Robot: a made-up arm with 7 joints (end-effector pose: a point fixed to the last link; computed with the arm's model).
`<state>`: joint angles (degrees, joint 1 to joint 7).
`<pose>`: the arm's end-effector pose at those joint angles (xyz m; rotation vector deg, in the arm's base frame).
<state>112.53 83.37 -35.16 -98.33 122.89 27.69 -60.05</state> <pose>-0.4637 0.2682 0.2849 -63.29 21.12 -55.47</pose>
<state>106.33 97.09 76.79 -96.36 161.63 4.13 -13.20</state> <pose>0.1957 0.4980 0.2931 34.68 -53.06 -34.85</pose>
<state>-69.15 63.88 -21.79 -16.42 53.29 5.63 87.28</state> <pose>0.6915 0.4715 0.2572 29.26 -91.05 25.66</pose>
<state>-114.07 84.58 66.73 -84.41 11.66 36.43 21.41</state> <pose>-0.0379 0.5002 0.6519 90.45 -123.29 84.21</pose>
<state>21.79 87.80 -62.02 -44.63 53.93 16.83 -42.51</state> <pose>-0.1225 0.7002 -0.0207 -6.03 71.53 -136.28</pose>
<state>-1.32 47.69 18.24 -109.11 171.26 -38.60 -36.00</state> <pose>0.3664 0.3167 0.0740 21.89 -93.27 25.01</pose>
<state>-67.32 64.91 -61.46 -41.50 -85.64 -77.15 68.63</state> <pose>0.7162 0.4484 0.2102 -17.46 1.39 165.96</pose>
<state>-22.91 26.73 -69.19 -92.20 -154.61 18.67 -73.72</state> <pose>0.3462 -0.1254 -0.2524 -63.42 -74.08 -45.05</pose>
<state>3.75 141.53 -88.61 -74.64 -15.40 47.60 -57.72</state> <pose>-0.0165 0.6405 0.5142 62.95 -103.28 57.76</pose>
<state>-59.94 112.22 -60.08 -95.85 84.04 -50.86 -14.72</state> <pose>0.4117 0.4412 0.3501 133.74 -92.70 -71.79</pose>
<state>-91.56 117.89 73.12 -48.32 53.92 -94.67 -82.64</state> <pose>-0.2757 0.5804 0.6084 35.95 30.66 158.24</pose>
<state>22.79 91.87 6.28 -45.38 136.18 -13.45 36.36</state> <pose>0.1944 0.7188 0.1743 61.33 -71.74 30.30</pose>
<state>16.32 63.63 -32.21 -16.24 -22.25 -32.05 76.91</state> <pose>-0.1545 0.6751 -0.1840 29.24 6.34 -82.50</pose>
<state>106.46 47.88 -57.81 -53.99 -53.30 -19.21 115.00</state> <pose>-0.7448 0.0577 0.4331 -65.27 44.08 -35.87</pose>
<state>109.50 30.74 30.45 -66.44 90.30 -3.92 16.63</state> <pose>-0.6279 0.2219 0.2344 59.78 32.72 10.75</pose>
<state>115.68 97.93 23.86 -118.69 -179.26 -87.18 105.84</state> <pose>-0.0576 0.4126 0.1150 64.52 -72.99 94.66</pose>
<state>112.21 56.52 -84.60 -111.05 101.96 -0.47 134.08</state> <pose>-0.4187 -0.1454 0.4185 7.09 94.20 127.85</pose>
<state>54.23 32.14 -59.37 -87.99 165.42 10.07 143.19</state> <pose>-0.3158 -0.0369 -0.2558 18.26 -66.63 -159.96</pose>
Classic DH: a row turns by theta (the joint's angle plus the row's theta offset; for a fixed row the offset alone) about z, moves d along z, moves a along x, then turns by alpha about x. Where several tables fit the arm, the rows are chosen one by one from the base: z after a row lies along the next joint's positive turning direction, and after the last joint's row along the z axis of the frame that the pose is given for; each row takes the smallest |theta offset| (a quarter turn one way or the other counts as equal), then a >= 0, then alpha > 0; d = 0 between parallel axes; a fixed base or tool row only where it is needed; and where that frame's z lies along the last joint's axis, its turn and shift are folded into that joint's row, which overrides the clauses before.
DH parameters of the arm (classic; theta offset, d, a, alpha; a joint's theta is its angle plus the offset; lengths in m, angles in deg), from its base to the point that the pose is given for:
base (fixed): 0 0.2669 0.029 -70
joint 1: 90 -0.0065 0.0178 90
joint 2: 70 -0.002 -0.016 -90
joint 3: -90 -0.472 0.026 -90
joint 4: 0 -0.034 -0.026 90
joint 5: 0 -0.33 -0.011 -90
joint 6: 0 -0.037 -0.009 90
joint 7: -17.1 0 -0.0136 0
tool (fixed): -72.9 0.001 0 0

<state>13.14 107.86 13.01 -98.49 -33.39 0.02 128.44</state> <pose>0.3762 0.4931 0.3206 73.48 -67.20 -85.42</pose>
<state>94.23 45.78 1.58 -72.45 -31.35 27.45 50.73</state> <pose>-0.6130 0.2896 0.0940 9.25 68.20 -82.75</pose>
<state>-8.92 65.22 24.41 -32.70 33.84 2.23 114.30</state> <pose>0.3224 0.6665 -0.0454 35.91 -79.90 52.90</pose>
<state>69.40 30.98 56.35 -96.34 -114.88 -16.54 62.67</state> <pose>-0.3195 0.4672 0.0816 54.23 68.25 -128.78</pose>
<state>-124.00 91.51 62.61 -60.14 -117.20 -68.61 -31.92</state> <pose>-0.0565 0.6361 0.6211 134.12 109.69 -0.86</pose>
